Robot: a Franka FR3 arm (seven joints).
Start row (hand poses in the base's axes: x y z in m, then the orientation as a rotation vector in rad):
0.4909, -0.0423, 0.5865, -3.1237, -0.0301, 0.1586
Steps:
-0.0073, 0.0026, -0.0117, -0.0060, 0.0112, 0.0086
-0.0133, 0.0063, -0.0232, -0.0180, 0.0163, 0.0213
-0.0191, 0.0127, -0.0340, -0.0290, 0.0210, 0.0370
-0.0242, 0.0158, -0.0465, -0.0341, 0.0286, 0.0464
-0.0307, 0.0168, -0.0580, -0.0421, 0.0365, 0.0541
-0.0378, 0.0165, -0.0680, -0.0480, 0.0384, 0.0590
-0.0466, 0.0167, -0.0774, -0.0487, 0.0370, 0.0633
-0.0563, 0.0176, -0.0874, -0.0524, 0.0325, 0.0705
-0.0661, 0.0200, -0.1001, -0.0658, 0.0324, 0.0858
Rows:
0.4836, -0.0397, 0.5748, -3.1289, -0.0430, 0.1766
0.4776, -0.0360, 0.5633, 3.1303, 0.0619, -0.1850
0.4718, -0.0296, 0.5525, 3.1176, 0.0853, -0.1920
0.4667, -0.0265, 0.5400, 3.1109, 0.0993, -0.2036
0.4602, -0.0255, 0.5285, 3.1014, 0.1102, -0.2155
0.4531, -0.0258, 0.5185, 3.0949, 0.1171, -0.2182
0.4443, -0.0256, 0.5091, 3.0938, 0.1237, -0.2160
0.4346, -0.0247, 0.4991, 3.0898, 0.1344, -0.2089
0.4248, -0.0223, 0.4864, 3.0746, 0.1563, -0.2081

